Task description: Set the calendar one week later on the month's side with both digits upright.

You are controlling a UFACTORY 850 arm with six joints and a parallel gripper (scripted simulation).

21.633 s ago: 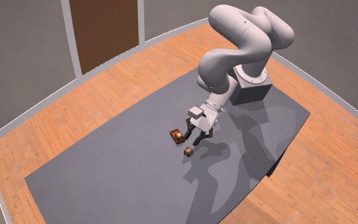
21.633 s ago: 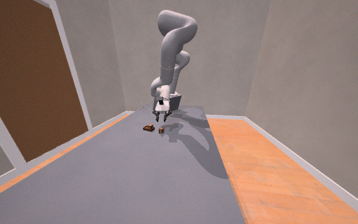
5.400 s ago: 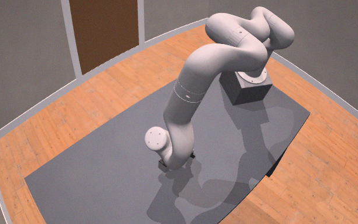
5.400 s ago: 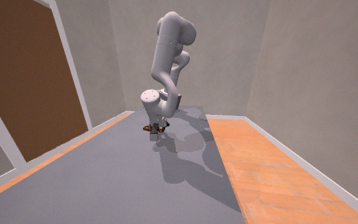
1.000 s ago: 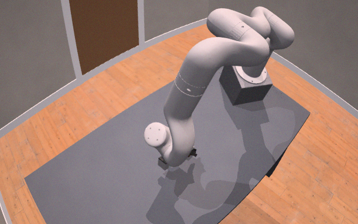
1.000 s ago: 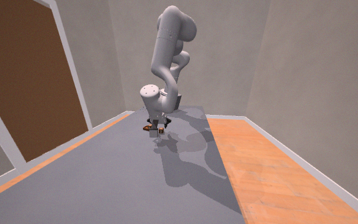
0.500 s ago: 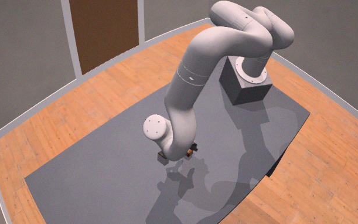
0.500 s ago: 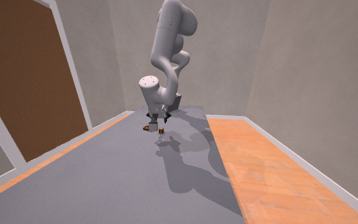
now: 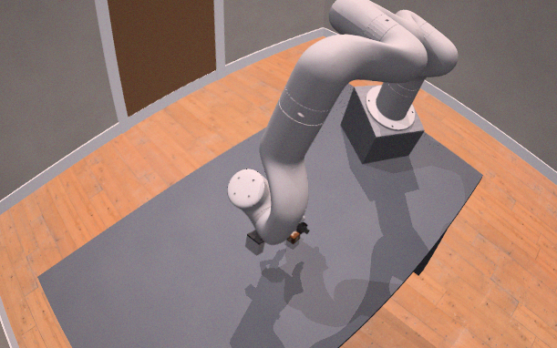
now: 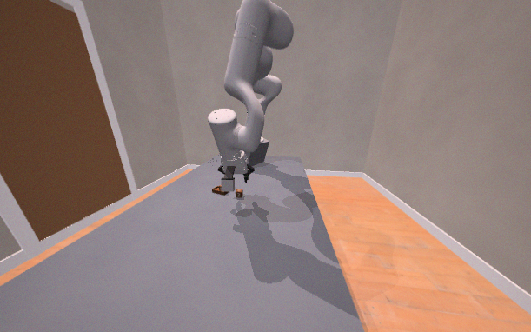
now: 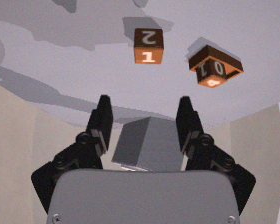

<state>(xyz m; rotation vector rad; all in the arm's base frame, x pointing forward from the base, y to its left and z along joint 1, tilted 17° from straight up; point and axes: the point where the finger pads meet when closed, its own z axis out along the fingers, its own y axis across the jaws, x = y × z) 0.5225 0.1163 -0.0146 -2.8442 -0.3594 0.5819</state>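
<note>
My gripper is now 9 cm above the number cube and 1 cm past it. Round my hand: brown wooden calendar tray: 11 cm to the right, 9 cm below, 3 cm behind.
</note>
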